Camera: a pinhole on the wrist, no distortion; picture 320 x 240 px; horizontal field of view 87.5 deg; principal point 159.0 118.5 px. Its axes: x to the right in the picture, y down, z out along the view. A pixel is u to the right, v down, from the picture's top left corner.
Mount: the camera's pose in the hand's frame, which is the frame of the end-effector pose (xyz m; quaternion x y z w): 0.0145 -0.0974 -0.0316 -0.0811 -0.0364 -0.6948 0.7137
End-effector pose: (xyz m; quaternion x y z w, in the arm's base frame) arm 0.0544 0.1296 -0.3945 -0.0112 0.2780 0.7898 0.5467
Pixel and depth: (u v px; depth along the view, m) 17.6 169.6 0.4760
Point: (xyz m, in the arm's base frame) -0.2450 0.3486 0.0172
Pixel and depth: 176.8 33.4 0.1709
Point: 0.1979 0.1646 -0.2899
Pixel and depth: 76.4 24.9 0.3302
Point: 0.0970 0.0940 -0.0603
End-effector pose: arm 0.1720 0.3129 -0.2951 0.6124 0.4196 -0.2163 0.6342
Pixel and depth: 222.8 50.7 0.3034
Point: 0.0738 -0.0152 -0.3539
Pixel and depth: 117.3 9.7 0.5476
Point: 0.2299 -0.2298 -0.0262
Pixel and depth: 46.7 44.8 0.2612
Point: 0.2685 0.1140 -0.1747
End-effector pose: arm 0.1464 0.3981 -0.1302 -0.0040 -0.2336 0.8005 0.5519
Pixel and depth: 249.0 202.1 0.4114
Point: 0.1575 0.5430 0.3782
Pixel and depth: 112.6 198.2 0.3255
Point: -0.0394 0.4517 0.1330
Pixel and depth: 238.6 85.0 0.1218
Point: 0.2393 0.3988 0.0092
